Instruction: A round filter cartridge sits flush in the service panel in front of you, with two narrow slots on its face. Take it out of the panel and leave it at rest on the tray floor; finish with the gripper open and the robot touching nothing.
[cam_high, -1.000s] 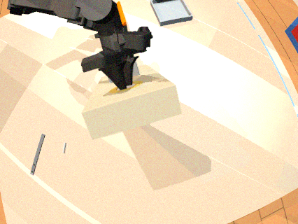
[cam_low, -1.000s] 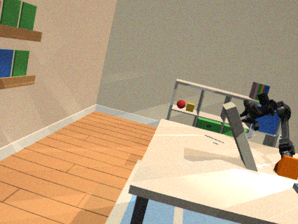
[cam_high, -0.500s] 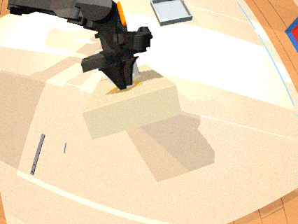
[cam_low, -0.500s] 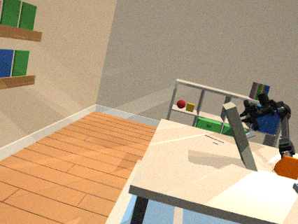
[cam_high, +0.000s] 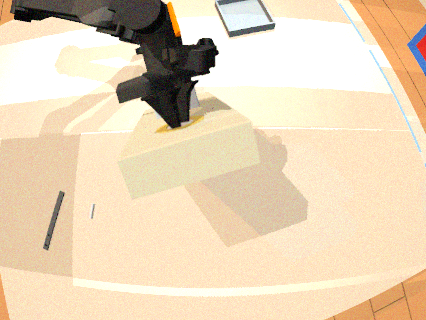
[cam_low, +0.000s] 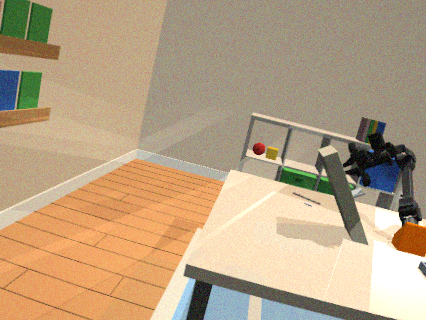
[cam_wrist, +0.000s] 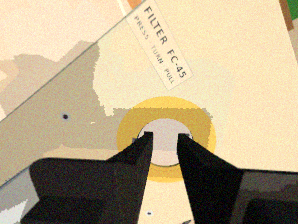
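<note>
My gripper tip is now 80 mm above the service panel and 40 mm past it. Round my gripper tip: round filter cartridge (10 mm below, 10 mm ahead); then small pin (290 mm to the right, 250 mm below, 10 mm ahead); then blue-grey tray (420 mm behind, 310 mm to the left, 250 mm below).
</note>
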